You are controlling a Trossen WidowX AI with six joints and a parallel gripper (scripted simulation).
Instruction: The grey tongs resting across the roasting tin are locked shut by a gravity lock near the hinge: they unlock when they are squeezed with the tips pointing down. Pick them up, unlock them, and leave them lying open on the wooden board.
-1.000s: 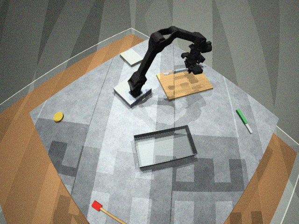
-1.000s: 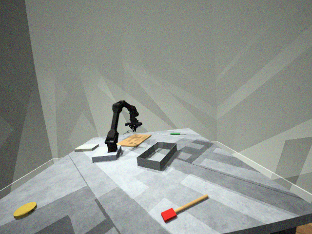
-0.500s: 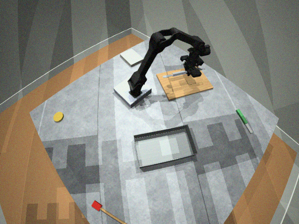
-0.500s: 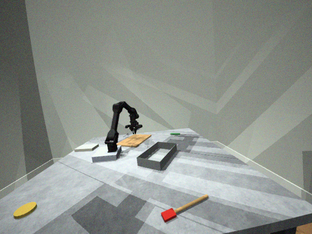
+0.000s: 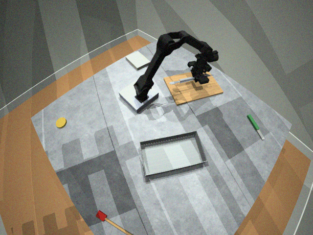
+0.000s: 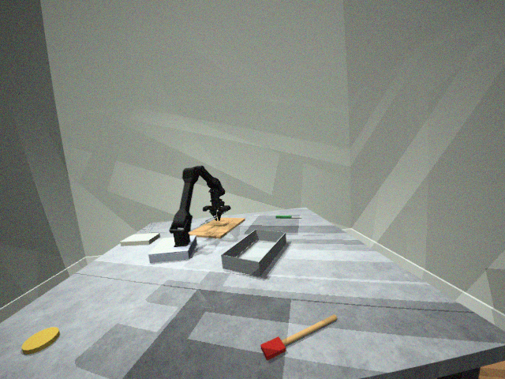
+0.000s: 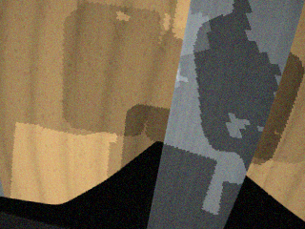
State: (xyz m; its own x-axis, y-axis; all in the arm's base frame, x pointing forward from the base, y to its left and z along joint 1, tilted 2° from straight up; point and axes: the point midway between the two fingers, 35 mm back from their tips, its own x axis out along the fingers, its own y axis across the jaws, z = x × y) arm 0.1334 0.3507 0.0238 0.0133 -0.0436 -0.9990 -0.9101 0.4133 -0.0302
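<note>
My gripper tip is now 4 cm above the wooden board. From my gripper tip the other things lie so: yellow disc: 83 cm to the right, 36 cm behind, 4 cm below; then cream block: 46 cm behind, 12 cm to the right, 3 cm below; then grey roasting tin: 46 cm to the right, 23 cm ahead, 2 cm below.
</note>
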